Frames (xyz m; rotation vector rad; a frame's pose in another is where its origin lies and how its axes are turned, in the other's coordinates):
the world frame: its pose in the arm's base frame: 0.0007 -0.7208 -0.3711 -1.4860 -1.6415 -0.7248
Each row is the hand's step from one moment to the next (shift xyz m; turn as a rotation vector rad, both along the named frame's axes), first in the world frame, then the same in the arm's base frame.
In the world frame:
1: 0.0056 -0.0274 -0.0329 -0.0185 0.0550 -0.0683
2: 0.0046 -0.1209 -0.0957 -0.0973 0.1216 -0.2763
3: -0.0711 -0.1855 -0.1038 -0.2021 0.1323 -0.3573
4: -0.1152 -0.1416 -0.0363 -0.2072 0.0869 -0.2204
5: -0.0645 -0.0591 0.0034 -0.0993 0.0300 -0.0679
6: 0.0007 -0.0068 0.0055 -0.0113 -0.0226 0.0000
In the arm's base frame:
1: -0.0212 -0.0285 0.0245 0.0662 -0.0585 0.0151
2: -0.1022 -0.0954 0.0653 0.1685 -0.2637 0.0514
3: -0.1642 -0.1521 0.0115 0.1935 -0.3854 0.0042
4: -0.1328 -0.1128 -0.0653 0.1247 -0.2810 -0.0677
5: -0.0587 -0.0404 -0.0509 0.0416 -0.1050 -0.0512
6: -0.0077 0.0039 -0.0017 -0.0222 -0.0094 -0.0075

